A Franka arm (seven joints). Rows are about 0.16 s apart.
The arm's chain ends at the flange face. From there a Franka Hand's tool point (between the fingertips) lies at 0.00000 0.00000 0.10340 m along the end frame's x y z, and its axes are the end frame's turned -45 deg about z.
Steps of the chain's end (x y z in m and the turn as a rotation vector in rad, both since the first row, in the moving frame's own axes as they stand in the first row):
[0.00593, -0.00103, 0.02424, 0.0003, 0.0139, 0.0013]
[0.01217, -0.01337, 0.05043, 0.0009, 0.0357, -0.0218]
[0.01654, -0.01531, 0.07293, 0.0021, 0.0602, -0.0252]
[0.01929, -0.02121, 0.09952, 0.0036, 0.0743, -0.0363]
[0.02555, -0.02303, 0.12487, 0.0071, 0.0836, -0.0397]
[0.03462, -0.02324, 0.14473, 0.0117, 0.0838, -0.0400]
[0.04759, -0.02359, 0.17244, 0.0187, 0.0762, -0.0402]
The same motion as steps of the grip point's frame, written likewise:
[0.00596, 0.00446, 0.02423, -0.0096, 0.0100, 0.0013]
[0.02076, 0.00167, 0.05036, -0.0246, 0.0259, -0.0218]
[0.02713, 0.00506, 0.07274, -0.0411, 0.0441, -0.0252]
[0.03442, 0.00370, 0.09923, -0.0500, 0.0551, -0.0363]
[0.04108, 0.00724, 0.12451, -0.0541, 0.0641, -0.0397]
[0.04799, 0.01317, 0.14436, -0.0510, 0.0675, -0.0400]
[0.05735, 0.02103, 0.17212, -0.0407, 0.0671, -0.0402]

